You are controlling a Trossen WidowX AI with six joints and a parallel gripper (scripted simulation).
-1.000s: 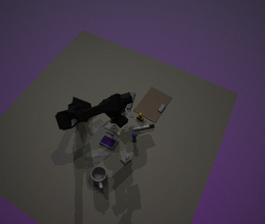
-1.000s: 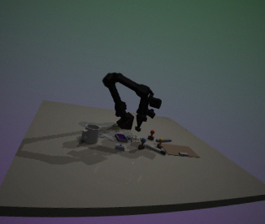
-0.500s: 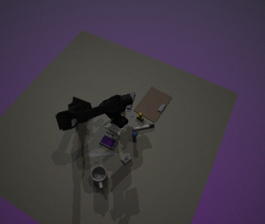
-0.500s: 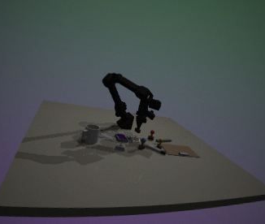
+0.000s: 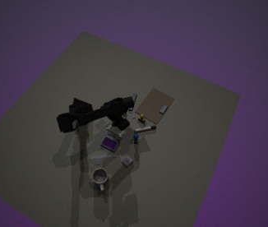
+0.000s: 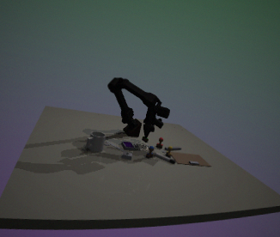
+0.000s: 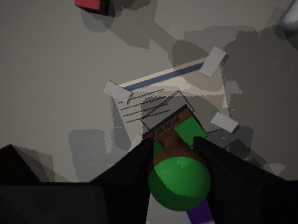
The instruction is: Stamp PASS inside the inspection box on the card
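Now: gripper tip 7 cm above the card. Also, from my gripper tip: purple ink pad 11 cm to the right, 6 cm below, 3 cm ahead; red-knobbed stamp 12 cm to the left, 4 cm below, 2 cm behind; blue-knobbed stamp 14 cm ahead, 4 cm below.
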